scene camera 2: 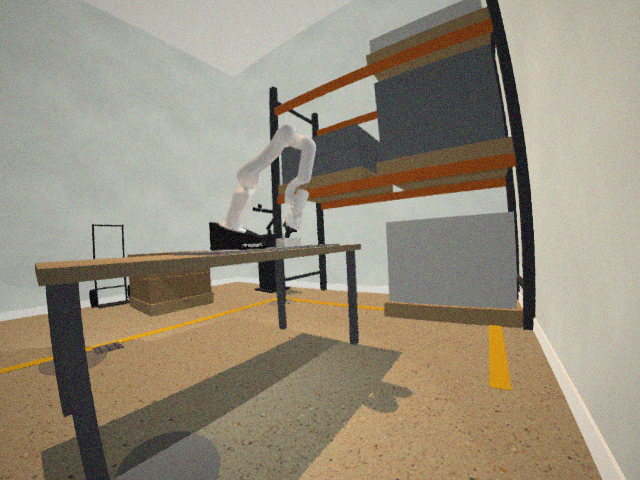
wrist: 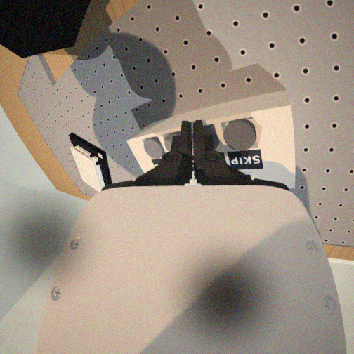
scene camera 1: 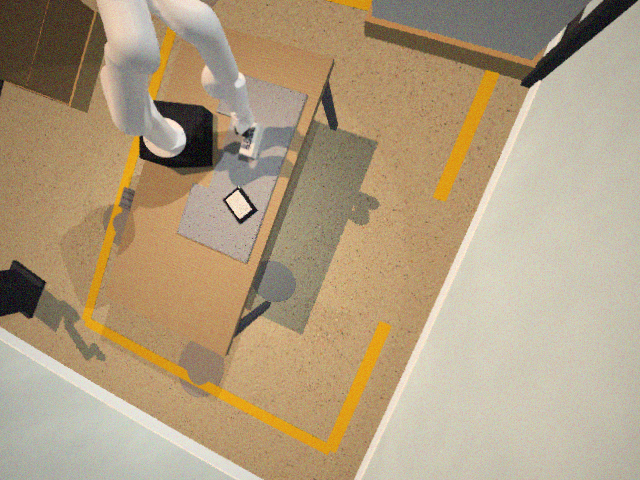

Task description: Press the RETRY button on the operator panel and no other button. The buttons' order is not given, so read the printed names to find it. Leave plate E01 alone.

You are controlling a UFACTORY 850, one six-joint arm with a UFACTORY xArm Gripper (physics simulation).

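Observation:
The operator panel (scene camera 1: 251, 150) (scene camera 2: 296, 241) (wrist: 278, 125) is a pale box on the grey perforated board. In the wrist view its rightmost button (wrist: 239, 134) is round and grey, above a black label reading SKIP (wrist: 246, 160), seen upside down. The button (wrist: 210, 137) beside it is partly behind the fingers, and its label is hidden. A further button (wrist: 152, 147) shows at the left end. RETRY cannot be read. My gripper (scene camera 1: 248, 135) (scene camera 2: 288, 236) (wrist: 192, 135) is shut and empty, its tips over the panel's middle; contact cannot be told.
A cream plate in a black frame (scene camera 1: 239, 205) (wrist: 87, 167) lies on the perforated board (scene camera 1: 214, 222) (wrist: 285, 29), apart from the panel; its name is unreadable. The black arm base (scene camera 1: 193, 131) (scene camera 2: 230, 239) (wrist: 40, 25) stands on the wooden table (scene camera 1: 160, 268) (scene camera 2: 155, 263) beside the board.

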